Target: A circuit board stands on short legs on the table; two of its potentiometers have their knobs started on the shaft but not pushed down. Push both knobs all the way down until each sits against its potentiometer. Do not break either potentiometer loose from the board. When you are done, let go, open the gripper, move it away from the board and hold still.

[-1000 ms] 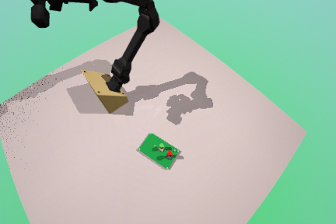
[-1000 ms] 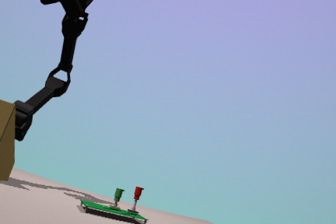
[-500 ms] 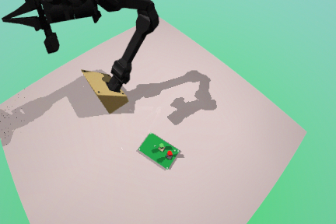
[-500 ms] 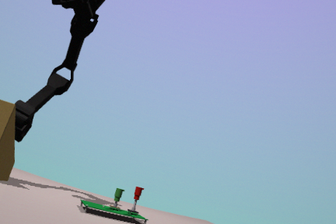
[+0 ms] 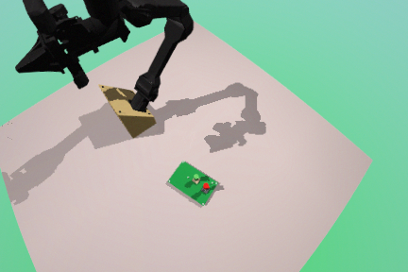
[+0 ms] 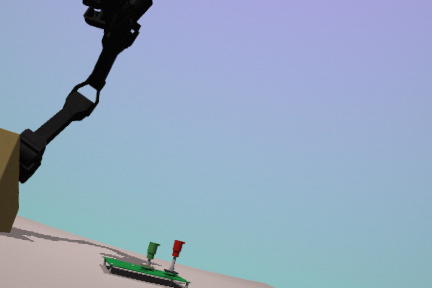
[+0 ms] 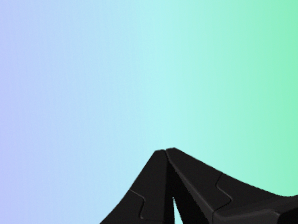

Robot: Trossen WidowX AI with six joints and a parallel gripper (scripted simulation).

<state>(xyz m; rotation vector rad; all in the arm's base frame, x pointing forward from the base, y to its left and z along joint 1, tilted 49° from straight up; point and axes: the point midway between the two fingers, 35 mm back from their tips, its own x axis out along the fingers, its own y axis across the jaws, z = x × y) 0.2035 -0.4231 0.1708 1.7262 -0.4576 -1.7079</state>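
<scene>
The green knob is 22 cm ahead of my gripper tip, 24 cm to the left of it and 49 cm below it. Also, from my gripper tip: red knob (27 cm ahead, 25 cm to the left, 48 cm below).
</scene>
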